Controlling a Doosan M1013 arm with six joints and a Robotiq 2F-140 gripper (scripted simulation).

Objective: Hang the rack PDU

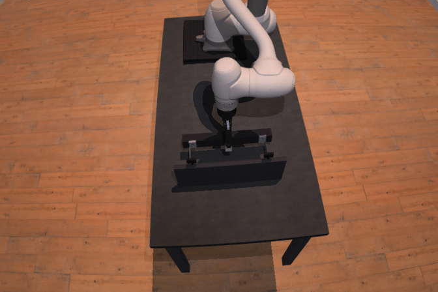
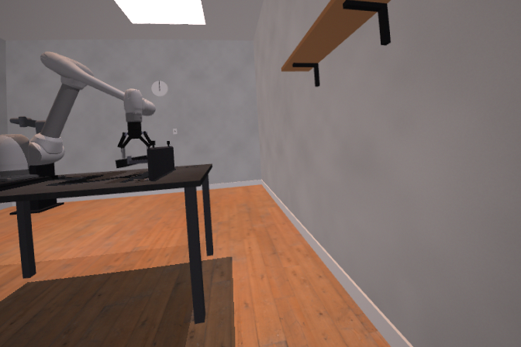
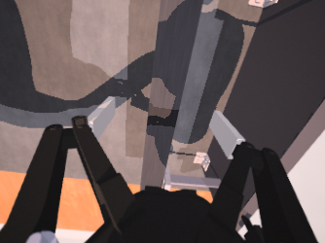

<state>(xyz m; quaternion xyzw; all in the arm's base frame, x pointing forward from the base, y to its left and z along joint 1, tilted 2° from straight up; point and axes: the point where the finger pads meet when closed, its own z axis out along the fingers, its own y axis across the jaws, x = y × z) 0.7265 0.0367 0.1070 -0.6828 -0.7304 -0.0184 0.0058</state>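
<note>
The rack PDU lies 3 cm below my hand and 2 cm ahead of it. From my hand the other things lie so: black panel: 16 cm ahead, 4 cm below, 1 cm to the left.
</note>
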